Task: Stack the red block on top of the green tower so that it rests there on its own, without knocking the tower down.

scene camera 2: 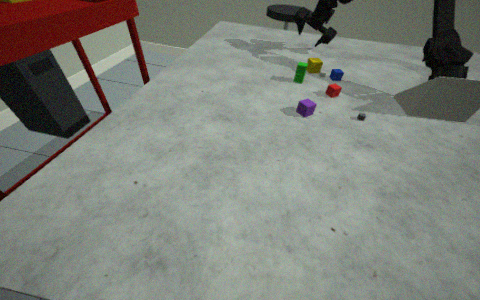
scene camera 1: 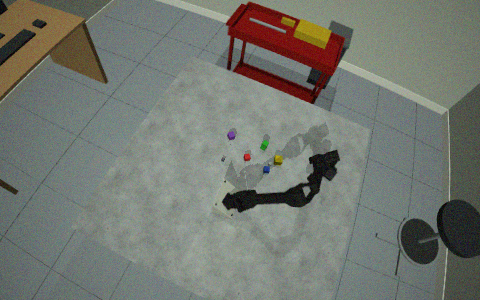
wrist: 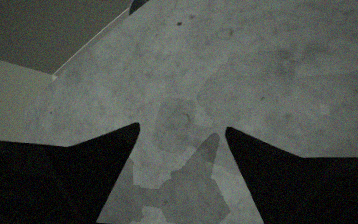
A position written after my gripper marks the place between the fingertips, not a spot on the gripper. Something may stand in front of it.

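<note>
My gripper (scene camera 2: 307, 40), (wrist: 182, 128): open, holding nothing.
</note>
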